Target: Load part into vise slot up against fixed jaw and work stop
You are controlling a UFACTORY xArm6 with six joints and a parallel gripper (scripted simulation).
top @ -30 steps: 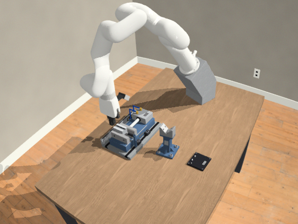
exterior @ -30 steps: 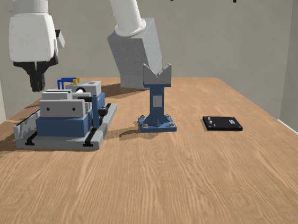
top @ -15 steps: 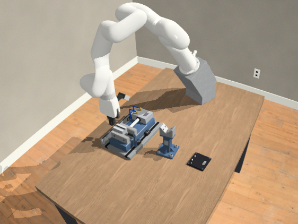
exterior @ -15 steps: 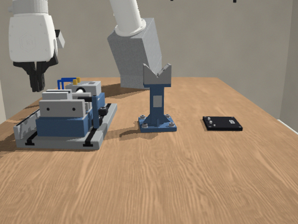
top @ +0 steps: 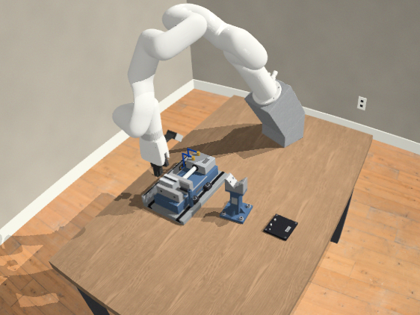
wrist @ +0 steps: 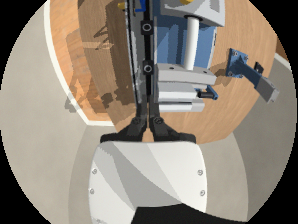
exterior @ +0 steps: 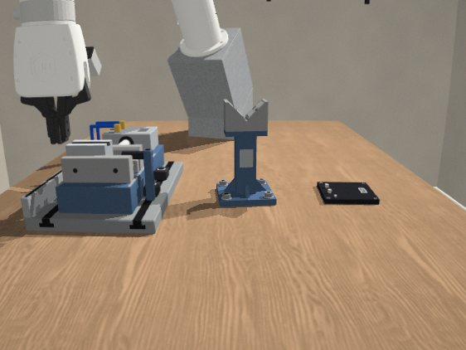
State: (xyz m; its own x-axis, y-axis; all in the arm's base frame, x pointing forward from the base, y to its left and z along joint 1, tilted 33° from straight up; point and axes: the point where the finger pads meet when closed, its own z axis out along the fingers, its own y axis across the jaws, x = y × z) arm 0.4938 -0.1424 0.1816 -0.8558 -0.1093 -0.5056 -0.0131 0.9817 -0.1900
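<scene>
Now: the part 50 mm to the left of my hand and 30 mm below it. The rest, counted from my hand: fixed jaw (30 mm ahead, 70 mm to the left, 50 mm below); then black stop rod (110 mm to the left, 40 mm below); then moving jaw (40 mm behind, 70 mm to the left, 50 mm below).
</scene>
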